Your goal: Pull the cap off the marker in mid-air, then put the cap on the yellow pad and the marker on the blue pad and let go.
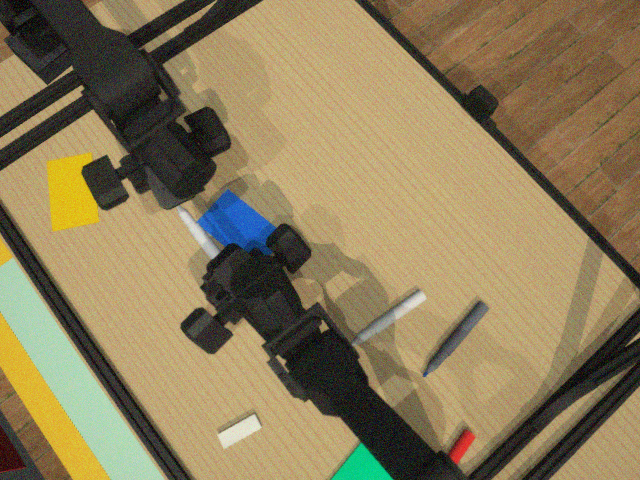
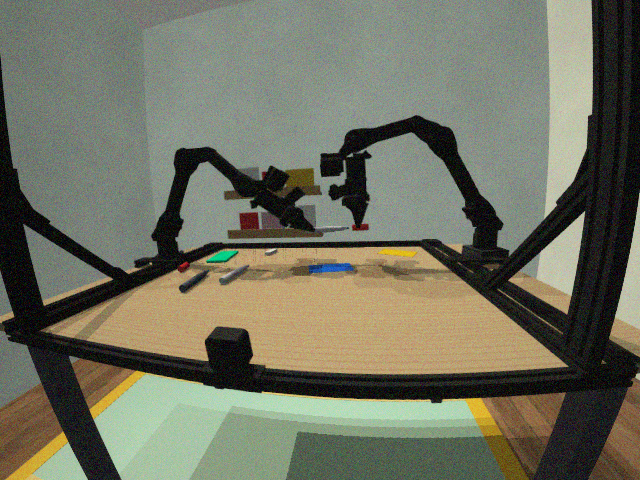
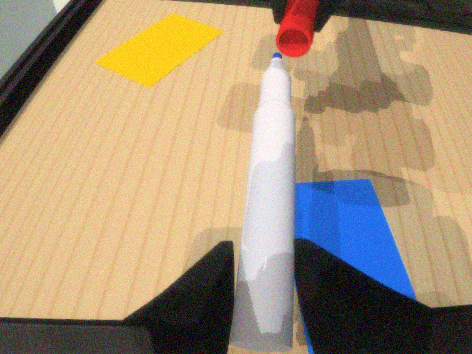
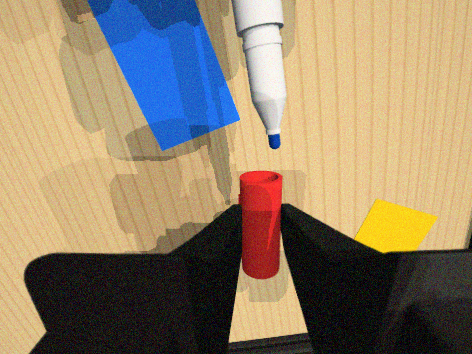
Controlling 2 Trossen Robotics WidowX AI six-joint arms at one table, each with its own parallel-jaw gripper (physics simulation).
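Seen in the pictures: left gripper, fingertip midpoint: (image 2: 315,230) (image 3: 263,252); right gripper, fingertip midpoint: (image 2: 358,227) (image 3: 297,24) (image 4: 260,213); left arm's base, origin of the base link: (image 2: 168,254); right arm's base, origin of the base link: (image 1: 42,37) (image 2: 484,247).
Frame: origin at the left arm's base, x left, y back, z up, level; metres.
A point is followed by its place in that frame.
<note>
The white marker (image 1: 197,231) @[x -0.305, y -0.531, z 0.089 m] (image 2: 333,228) @[x -0.318, y -0.535, z 0.084 m] (image 3: 272,165) @[x -0.295, y -0.513, z 0.088 m] (image 4: 265,65) @[x -0.319, y -0.552, z 0.089 m] is in the air, its blue tip bare. My left gripper (image 3: 263,252) @[x -0.281, y -0.489, z 0.076 m] (image 2: 313,228) @[x -0.281, y -0.489, z 0.076 m] is shut on its rear part. The red cap (image 2: 360,227) @[x -0.371, y -0.600, z 0.087 m] (image 3: 296,35) @[x -0.360, y -0.602, z 0.078 m] (image 4: 261,230) @[x -0.361, y -0.602, z 0.095 m] is apart from the marker, a small gap off the tip, its open end toward it. My right gripper (image 4: 260,213) @[x -0.359, y -0.600, z 0.086 m] (image 2: 359,225) @[x -0.359, y -0.600, z 0.086 m] is shut on the cap. The blue pad (image 1: 237,217) @[x -0.378, y -0.515, z -0.025 m] (image 2: 330,268) @[x -0.369, y -0.498, z -0.025 m] (image 3: 345,215) @[x -0.380, y -0.529, z -0.025 m] (image 4: 150,65) @[x -0.373, y -0.493, z -0.025 m] lies on the table below the marker. The yellow pad (image 1: 69,193) @[x -0.317, y -0.789, z -0.025 m] (image 2: 397,252) @[x -0.320, y -0.788, z -0.025 m] (image 3: 160,50) @[x -0.318, y -0.777, z -0.025 m] (image 4: 395,225) @[x -0.289, y -0.762, z -0.025 m] lies beyond the right gripper.
A grey-white pen (image 1: 390,317) @[x -0.308, y -0.234, z -0.007 m] (image 2: 234,274) @[x -0.328, y -0.231, z -0.013 m] and a dark pen (image 1: 454,338) @[x -0.312, y -0.133, z -0.007 m] (image 2: 193,281) @[x -0.345, y -0.126, z -0.012 m] lie on the table. A white block (image 1: 239,430) @[x -0.078, y -0.384, z -0.013 m] (image 2: 270,252) @[x -0.097, y -0.377, z -0.017 m], a red piece (image 1: 462,446) @[x -0.167, y -0.078, z -0.005 m] (image 2: 183,266) @[x -0.184, y -0.080, z -0.008 m] and a green pad (image 1: 362,465) @[x -0.094, y -0.202, z -0.018 m] (image 2: 222,256) @[x -0.063, y -0.201, z -0.018 m] lie nearer the left arm's base. Black rails edge the table.
</note>
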